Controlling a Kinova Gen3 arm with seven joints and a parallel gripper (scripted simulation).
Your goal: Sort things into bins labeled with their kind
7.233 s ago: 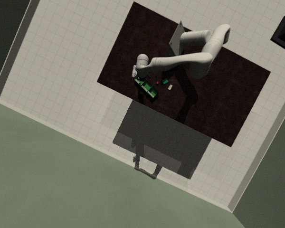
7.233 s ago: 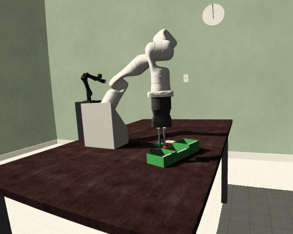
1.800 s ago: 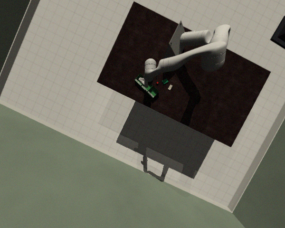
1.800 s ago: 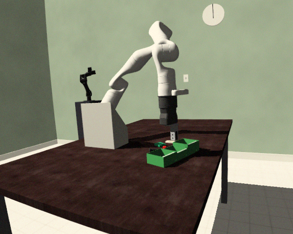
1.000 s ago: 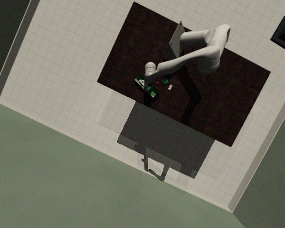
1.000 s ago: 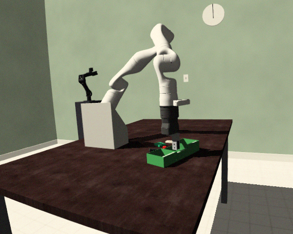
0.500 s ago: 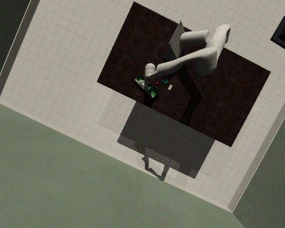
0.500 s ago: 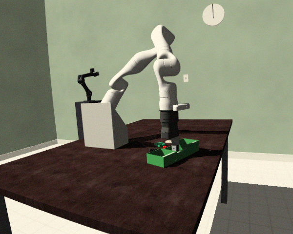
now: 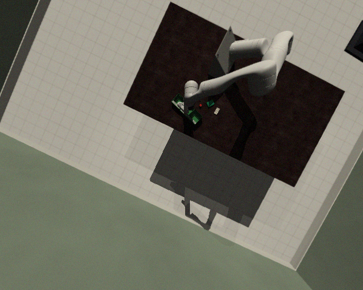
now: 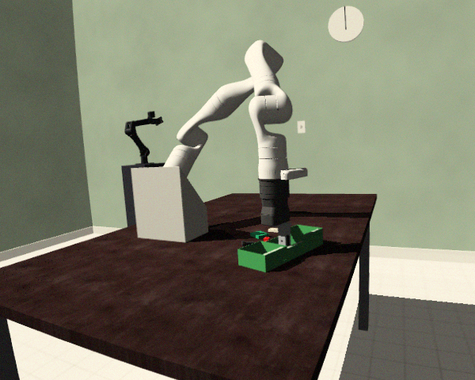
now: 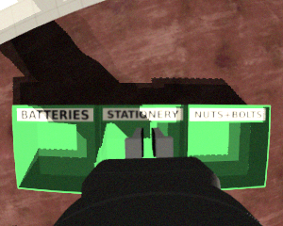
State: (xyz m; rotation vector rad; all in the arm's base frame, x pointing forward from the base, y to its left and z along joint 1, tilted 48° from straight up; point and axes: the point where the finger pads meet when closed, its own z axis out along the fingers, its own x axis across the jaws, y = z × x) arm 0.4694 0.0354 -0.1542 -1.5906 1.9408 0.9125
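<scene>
My hand is 10 mm past the three-compartment green bin row, 10 mm to the right of it and 10 mm above it. Also, from my hand: white dotted tile 110 mm behind, 220 mm to the left, 30 mm below; teal block 140 mm behind, 140 mm to the left, 30 mm below; red die 90 mm behind, 80 mm to the left, 30 mm below.
</scene>
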